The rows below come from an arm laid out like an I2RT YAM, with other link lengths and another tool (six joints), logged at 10 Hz.
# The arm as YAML. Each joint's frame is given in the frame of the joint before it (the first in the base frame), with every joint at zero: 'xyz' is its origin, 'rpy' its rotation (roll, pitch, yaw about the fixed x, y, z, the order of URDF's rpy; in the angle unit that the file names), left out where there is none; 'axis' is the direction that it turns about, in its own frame. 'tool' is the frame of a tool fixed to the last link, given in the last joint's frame.
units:
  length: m
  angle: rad
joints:
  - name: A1
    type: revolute
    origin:
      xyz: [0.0, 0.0, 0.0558]
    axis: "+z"
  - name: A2
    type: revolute
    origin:
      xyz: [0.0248, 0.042, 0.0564]
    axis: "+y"
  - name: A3
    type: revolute
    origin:
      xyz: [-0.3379, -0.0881, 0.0]
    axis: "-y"
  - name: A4
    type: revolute
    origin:
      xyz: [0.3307, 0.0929, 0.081]
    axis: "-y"
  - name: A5
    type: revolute
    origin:
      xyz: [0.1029, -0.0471, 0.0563]
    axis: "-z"
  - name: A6
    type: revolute
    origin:
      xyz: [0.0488, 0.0, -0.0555]
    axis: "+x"
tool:
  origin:
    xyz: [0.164, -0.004, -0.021]
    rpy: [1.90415, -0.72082, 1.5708]
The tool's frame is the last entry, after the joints.
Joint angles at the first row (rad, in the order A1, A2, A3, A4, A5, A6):
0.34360 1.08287 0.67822 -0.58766 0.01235 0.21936
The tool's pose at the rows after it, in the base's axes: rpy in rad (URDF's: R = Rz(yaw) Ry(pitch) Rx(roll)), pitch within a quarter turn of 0, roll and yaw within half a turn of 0; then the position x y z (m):
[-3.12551, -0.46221, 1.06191, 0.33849, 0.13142, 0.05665]
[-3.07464, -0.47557, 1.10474, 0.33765, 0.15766, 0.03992]
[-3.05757, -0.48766, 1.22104, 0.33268, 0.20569, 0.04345]
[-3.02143, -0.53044, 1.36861, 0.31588, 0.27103, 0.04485]
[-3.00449, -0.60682, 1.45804, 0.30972, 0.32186, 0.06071]
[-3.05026, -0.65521, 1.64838, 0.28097, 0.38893, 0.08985]
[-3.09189, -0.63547, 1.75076, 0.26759, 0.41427, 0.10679]
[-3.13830, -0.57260, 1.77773, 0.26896, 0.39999, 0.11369]
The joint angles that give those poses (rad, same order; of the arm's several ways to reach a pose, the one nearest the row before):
0.34358 1.14401 0.65507 -0.52937 -0.04395 0.21936
0.38179 1.21456 0.65341 -0.47717 -0.09496 0.21787
0.48754 1.27758 0.70546 -0.46791 -0.12098 0.21172
0.61464 1.35585 0.75768 -0.43269 -0.18529 0.20553
0.68391 1.40659 0.81731 -0.39428 -0.25431 0.21474
0.82472 1.44493 0.90916 -0.39115 -0.27457 0.20102
0.89102 1.46798 0.98294 -0.43856 -0.25175 0.16892
0.89893 1.43897 0.99552 -0.49991 -0.18899 0.13063

